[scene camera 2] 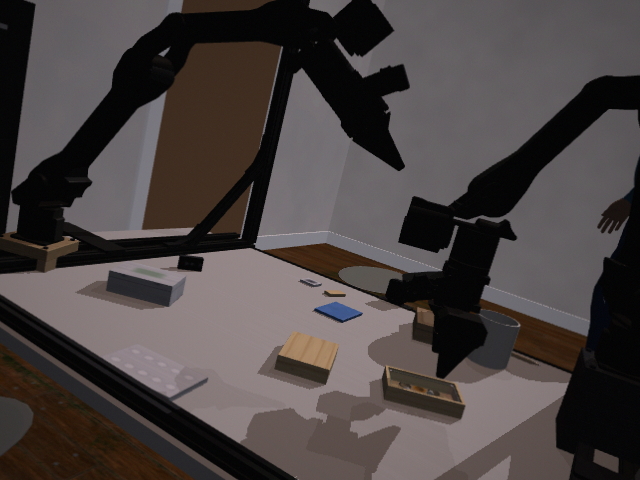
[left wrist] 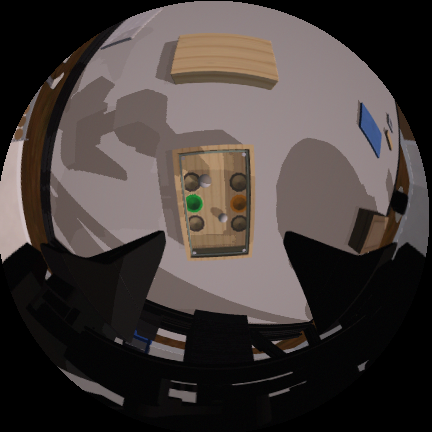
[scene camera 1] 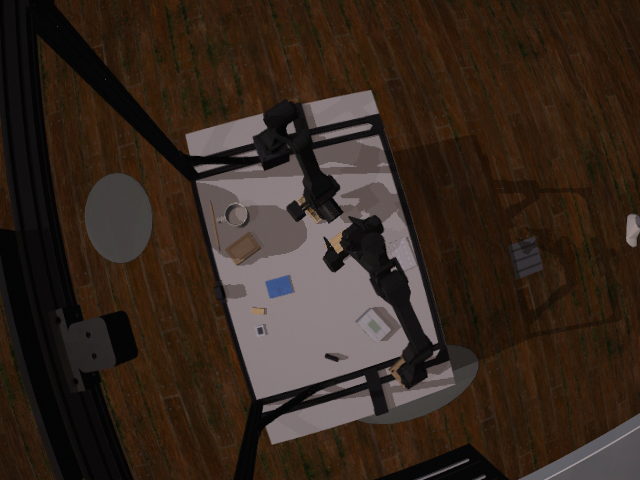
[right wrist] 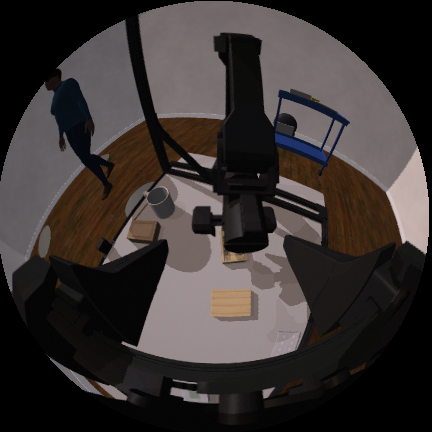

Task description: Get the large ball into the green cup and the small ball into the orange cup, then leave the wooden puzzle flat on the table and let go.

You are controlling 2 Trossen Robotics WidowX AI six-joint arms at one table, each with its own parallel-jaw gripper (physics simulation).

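Frame: origin at the left arm's base, x ahead, y left, z up, level; millimetres.
Seen in the pictures: left gripper, fingertip midpoint: (scene camera 2: 437, 364) (left wrist: 226, 237); right gripper, fingertip midpoint: (scene camera 2: 400, 168) (scene camera 1: 336, 227) (right wrist: 226, 243); left arm's base at its link origin: (scene camera 2: 621, 369) (scene camera 1: 271, 144); right arm's base at its link origin: (scene camera 2: 38, 238) (scene camera 1: 407, 371).
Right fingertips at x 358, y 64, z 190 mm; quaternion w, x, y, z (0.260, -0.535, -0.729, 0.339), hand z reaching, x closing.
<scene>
Pixels of each thing's top centre, then the offset from my right fingertips to it. "pt": a spot on its surface instead.
- wooden puzzle at its top centre: (left wrist: 216, 208) (scene camera 2: 423, 384) (right wrist: 232, 242) (scene camera 1: 314, 205) dy +5, dx -117, dz -288 mm
- large ball at its top centre: (left wrist: 203, 181) dy +22, dx -98, dz -295 mm
- green cup at a spot on its surface: (left wrist: 194, 203) pt dy +25, dx -119, dz -291 mm
- small ball at its top centre: (left wrist: 222, 219) dy -5, dx -128, dz -298 mm
- orange cup at a spot on its surface: (left wrist: 239, 202) pt dy -14, dx -107, dz -291 mm
- plain wooden block at its top centre: (left wrist: 225, 48) (scene camera 2: 310, 349) (right wrist: 230, 302) (scene camera 1: 342, 244) dy +43, dx +50, dz -288 mm
- grey mug at a spot on its surface: (scene camera 2: 493, 343) pt dy -224, dx -188, dz -263 mm
- brown box at its top centre: (scene camera 2: 434, 319) (left wrist: 376, 233) (right wrist: 140, 229) (scene camera 1: 242, 248) dy -290, dx -69, dz -275 mm
- blue pad at its top centre: (scene camera 2: 339, 310) (left wrist: 372, 130) (scene camera 1: 279, 286) dy -223, dx +105, dz -305 mm
- pale box at its top centre: (scene camera 2: 149, 273) (right wrist: 193, 393) (scene camera 1: 374, 326) dy +36, dx +369, dz -274 mm
- dotted board at its top centre: (scene camera 2: 152, 368) (right wrist: 284, 349) (scene camera 1: 402, 254) dy +244, dx +174, dz -303 mm
The wooden puzzle (scene camera 2: 423, 400) (left wrist: 215, 165) (right wrist: 235, 259) lies flat on the table under a clear cover. In the left wrist view, the large ball (left wrist: 205, 180) rests against the dark cup above the green cup (left wrist: 194, 203), outside the green cup. The small ball (left wrist: 223, 218) is on the puzzle floor, below and left of the orange cup (left wrist: 239, 202). Both coloured cups look empty. My left gripper (left wrist: 226, 237) is open above the puzzle, its fingers apart from it. My right gripper is open and empty, high above the table. My left arm hides part of the puzzle in the right wrist view.
A plain wooden block (scene camera 2: 308, 355) (left wrist: 224, 57) (right wrist: 231, 303) lies near the puzzle. A grey mug (scene camera 1: 246, 207) (scene camera 2: 493, 343) and a brown box (scene camera 1: 242, 249) (left wrist: 374, 232) stand farther off. A blue pad (scene camera 1: 279, 286) (scene camera 2: 338, 311), a pale box (scene camera 2: 146, 284) and a dotted board (scene camera 2: 155, 369) also lie there.
</scene>
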